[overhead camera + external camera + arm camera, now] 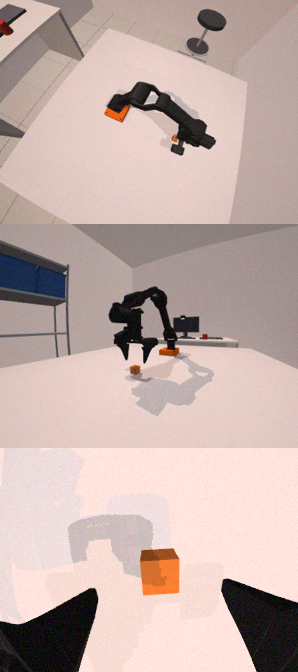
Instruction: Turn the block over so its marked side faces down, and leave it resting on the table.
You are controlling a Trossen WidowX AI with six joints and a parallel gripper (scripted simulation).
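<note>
Now: gripper tip 30 mm above the orange block and 10 mm past it.
</note>
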